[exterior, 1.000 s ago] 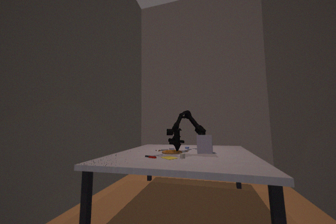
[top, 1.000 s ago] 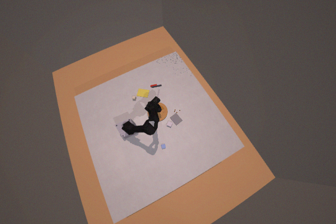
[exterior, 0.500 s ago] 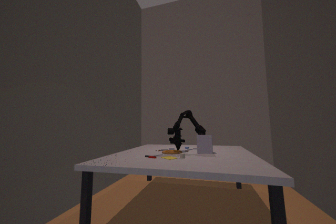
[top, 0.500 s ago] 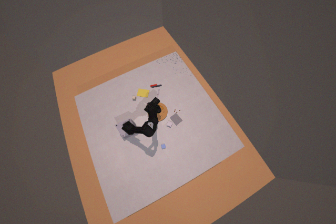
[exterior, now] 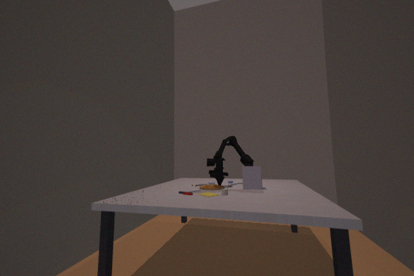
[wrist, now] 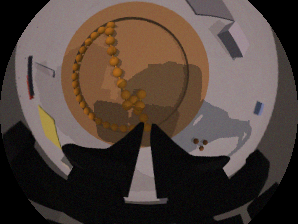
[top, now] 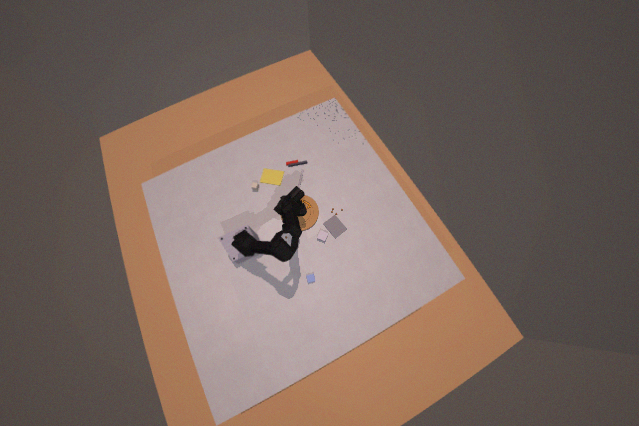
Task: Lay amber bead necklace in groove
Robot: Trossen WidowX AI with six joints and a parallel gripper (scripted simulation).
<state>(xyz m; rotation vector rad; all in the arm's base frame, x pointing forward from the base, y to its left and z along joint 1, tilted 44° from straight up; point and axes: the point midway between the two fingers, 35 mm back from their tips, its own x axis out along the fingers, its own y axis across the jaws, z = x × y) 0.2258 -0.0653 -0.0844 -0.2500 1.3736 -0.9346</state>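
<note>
The round bead board lies 60 mm ahead of my gripper tip, 10 mm to the left of it and 10 mm below it. From my gripper tip the other things lie so: cream cube 270 mm to the left, 70 mm behind; thin grey bar 180 mm to the left, 160 mm ahead, 20 mm below; grey square plate 180 mm ahead, 150 mm to the right, 20 mm below.
</note>
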